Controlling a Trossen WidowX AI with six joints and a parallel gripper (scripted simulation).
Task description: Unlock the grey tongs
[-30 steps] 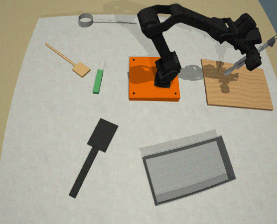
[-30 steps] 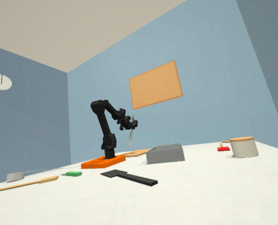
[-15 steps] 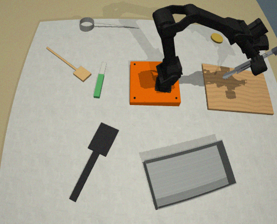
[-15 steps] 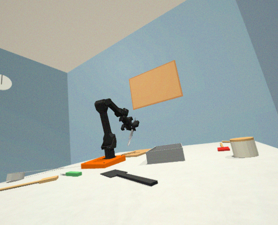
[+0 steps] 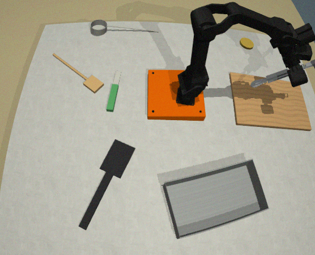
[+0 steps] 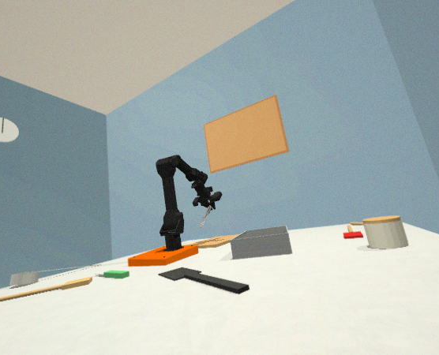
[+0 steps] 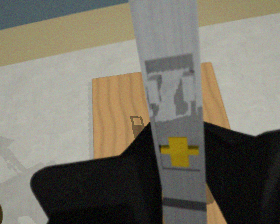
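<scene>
Now: the yellow lock piece 3 cm above my gripper tip and 2 cm to the right of it. The rest, counted from my gripper tip: roasting tin: 44 cm ahead, 25 cm to the right, 16 cm below; then yellow disc: 31 cm behind, 18 cm below, 12 cm to the right; then wooden board: 18 cm below, 2 cm to the right, 1 cm ahead.
</scene>
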